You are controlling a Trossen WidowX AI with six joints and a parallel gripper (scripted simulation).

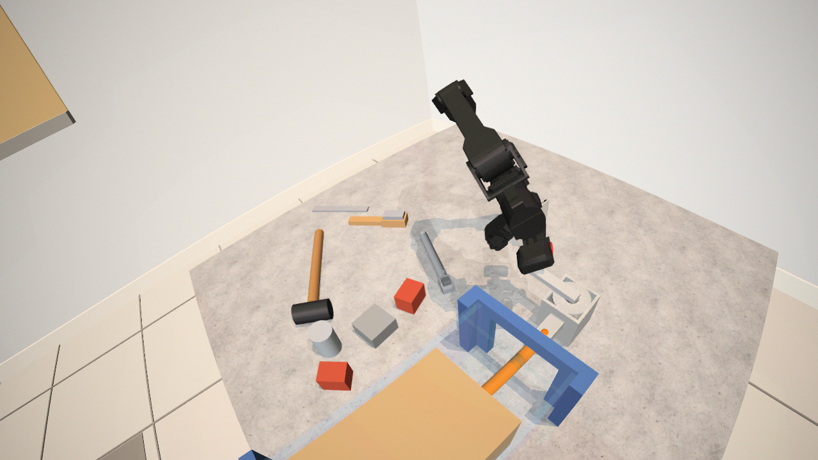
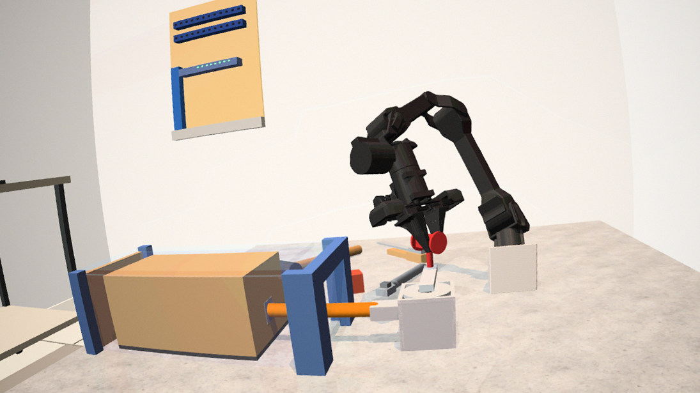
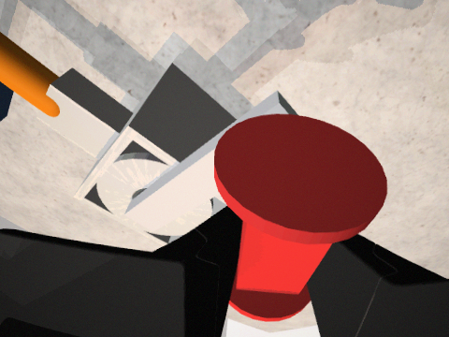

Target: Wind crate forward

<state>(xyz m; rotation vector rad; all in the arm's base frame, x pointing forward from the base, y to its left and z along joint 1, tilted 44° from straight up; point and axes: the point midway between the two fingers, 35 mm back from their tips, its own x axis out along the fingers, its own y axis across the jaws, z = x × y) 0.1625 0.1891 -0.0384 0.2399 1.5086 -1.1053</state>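
My gripper tip is 170 mm short of the blue steel frame, 100 mm to the right of it and 30 mm above it. Round my gripper tip: red knob (10 mm ahead, 10 mm to the right); grey winch (10 mm behind, 80 mm to the left, 100 mm below); crank handle (10 mm ahead, 30 mm to the left, 30 mm below).
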